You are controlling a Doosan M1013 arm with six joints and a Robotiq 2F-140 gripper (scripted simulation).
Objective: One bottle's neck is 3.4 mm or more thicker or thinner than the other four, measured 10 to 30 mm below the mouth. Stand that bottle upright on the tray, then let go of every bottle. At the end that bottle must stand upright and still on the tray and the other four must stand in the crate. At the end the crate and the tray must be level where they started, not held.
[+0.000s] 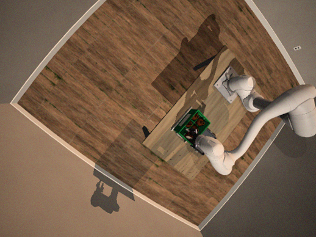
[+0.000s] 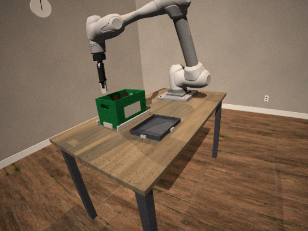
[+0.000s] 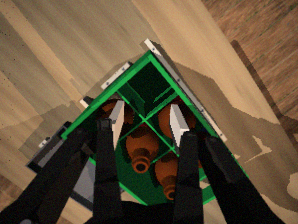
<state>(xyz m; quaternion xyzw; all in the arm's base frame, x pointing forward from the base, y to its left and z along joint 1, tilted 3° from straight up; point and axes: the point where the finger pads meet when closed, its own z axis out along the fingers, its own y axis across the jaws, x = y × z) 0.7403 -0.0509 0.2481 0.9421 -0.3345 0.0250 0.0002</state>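
Right now my hand is 90 mm past the green crate, 30 mm to the right of it and 150 mm above it. The rest, counted from my hand: dark grey tray 110 mm behind, 310 mm to the left, 230 mm below.
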